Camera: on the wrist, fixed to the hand. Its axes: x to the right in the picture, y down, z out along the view.
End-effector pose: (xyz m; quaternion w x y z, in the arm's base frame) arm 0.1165 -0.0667 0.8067 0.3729 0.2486 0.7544 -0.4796
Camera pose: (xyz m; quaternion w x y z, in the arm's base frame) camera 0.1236 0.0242 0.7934 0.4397 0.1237 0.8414 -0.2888
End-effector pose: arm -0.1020 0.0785 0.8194 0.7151 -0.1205 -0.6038 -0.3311
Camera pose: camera -0.0103 0.0697 0.8198 0.6396 -0.2970 -0.5253 -0.4762
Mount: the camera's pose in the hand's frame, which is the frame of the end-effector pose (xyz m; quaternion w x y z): 0.0080 0.0502 -0.0768 0.9680 -0.2489 -0.0304 -0.0127
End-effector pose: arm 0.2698 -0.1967 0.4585 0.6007 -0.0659 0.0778 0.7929
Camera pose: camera 0.2202 -0.2181 0.3839 0.5775 -0.1902 -0.1411 0.7813
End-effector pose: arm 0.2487 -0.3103 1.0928 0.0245 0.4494 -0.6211 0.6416
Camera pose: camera 0.1724 -0.2630 1.0722 0.1248 0.4563 -0.7559 0.4525
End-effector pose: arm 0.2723 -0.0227 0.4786 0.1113 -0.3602 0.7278 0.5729
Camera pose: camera 0.2531 -0.0919 0.5363 0.0475 -0.3682 0.5539 0.7452
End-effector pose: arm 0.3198 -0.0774 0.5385 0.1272 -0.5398 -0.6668 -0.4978
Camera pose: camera 0.3310 -0.1381 0.6068 0.0378 0.5608 0.5323 0.6330
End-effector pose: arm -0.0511 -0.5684 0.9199 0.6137 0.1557 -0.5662 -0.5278
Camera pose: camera 0.0370 -0.5864 0.9399 0.6089 -0.0109 -0.4334 -0.6643
